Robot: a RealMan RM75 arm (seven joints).
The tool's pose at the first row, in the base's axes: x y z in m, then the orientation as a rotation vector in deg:
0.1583 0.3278 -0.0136 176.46 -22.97 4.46
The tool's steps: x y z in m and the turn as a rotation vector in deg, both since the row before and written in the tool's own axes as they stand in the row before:
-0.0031 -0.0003 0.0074 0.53 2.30 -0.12
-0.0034 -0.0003 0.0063 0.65 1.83 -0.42
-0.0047 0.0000 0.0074 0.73 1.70 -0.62
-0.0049 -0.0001 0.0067 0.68 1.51 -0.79
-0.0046 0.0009 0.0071 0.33 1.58 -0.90
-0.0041 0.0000 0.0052 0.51 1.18 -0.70
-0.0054 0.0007 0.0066 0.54 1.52 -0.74
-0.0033 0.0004 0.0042 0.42 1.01 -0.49
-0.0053 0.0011 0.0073 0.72 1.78 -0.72
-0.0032 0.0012 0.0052 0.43 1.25 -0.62
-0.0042 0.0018 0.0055 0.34 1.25 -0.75
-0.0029 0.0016 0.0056 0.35 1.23 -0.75
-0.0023 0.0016 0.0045 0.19 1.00 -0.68
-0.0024 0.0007 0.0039 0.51 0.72 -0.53
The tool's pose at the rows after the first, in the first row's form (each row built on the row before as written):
0.1557 0.3286 -0.0212 176.59 -22.73 8.11
0.1530 0.3295 -0.0278 176.91 -22.04 11.07
0.1494 0.3304 -0.0357 177.32 -21.03 13.86
0.1457 0.3314 -0.0431 177.69 -19.75 16.35
0.1424 0.3313 -0.0509 177.67 -18.30 18.86
0.1396 0.3320 -0.0568 177.88 -17.15 20.80
0.1358 0.3322 -0.0645 -177.57 15.89 -23.22
0.1337 0.3323 -0.0694 -177.16 15.03 -24.81
0.1305 0.3320 -0.0779 -176.39 13.74 -27.59
0.1289 0.3313 -0.0839 -175.92 12.68 -29.53
0.1265 0.3301 -0.0905 -175.54 11.45 -31.47
0.1256 0.3289 -0.0968 -175.13 10.22 -33.38
0.1250 0.3276 -0.1019 -174.88 9.14 -34.94
0.1242 0.3272 -0.1064 -174.34 8.17 -36.02

